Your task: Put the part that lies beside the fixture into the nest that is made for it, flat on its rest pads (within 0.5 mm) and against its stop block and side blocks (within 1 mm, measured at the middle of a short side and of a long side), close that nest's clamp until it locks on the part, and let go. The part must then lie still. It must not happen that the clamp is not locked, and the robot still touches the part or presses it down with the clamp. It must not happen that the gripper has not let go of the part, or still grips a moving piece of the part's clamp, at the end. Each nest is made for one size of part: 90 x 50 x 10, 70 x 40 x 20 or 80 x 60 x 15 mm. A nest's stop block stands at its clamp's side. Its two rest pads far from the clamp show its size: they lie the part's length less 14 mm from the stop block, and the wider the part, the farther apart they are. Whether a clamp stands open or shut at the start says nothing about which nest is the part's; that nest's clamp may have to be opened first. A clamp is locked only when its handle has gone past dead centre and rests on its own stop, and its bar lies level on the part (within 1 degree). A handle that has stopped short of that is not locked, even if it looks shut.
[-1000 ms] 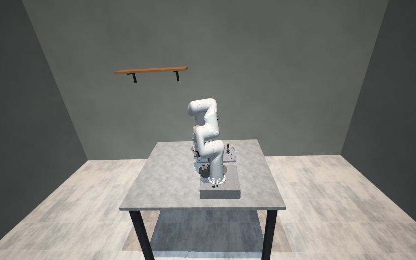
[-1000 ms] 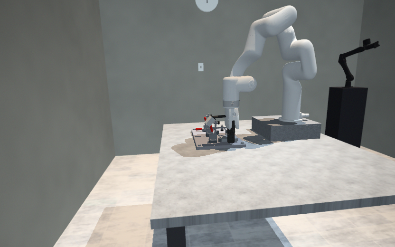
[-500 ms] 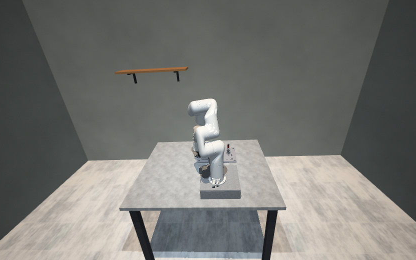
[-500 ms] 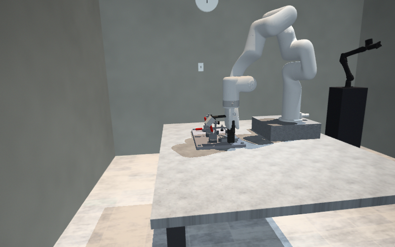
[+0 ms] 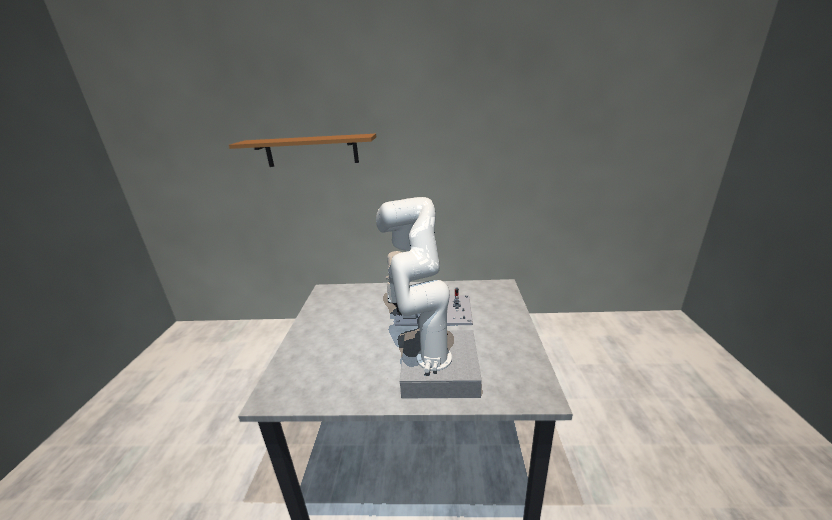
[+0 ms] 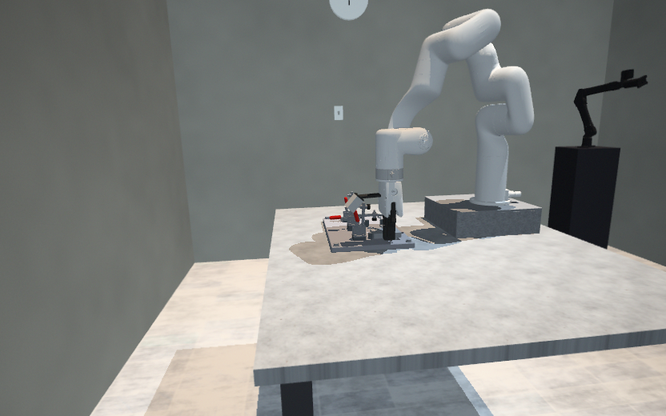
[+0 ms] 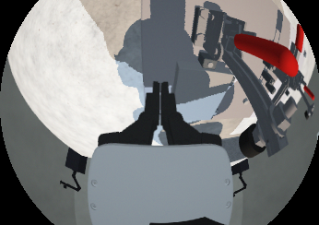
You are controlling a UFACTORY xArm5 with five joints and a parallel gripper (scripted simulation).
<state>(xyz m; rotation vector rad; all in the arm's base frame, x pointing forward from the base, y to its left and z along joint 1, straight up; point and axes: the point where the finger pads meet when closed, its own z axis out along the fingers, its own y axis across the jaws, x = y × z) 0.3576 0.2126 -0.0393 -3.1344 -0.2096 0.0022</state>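
Right now my hand is 1 cm short of the grey block part, 4 cm to the left of it and 1 cm above it. From my hand the other things lie so: grey fixture plate: 7 cm ahead, 15 cm to the right, 4 cm below.
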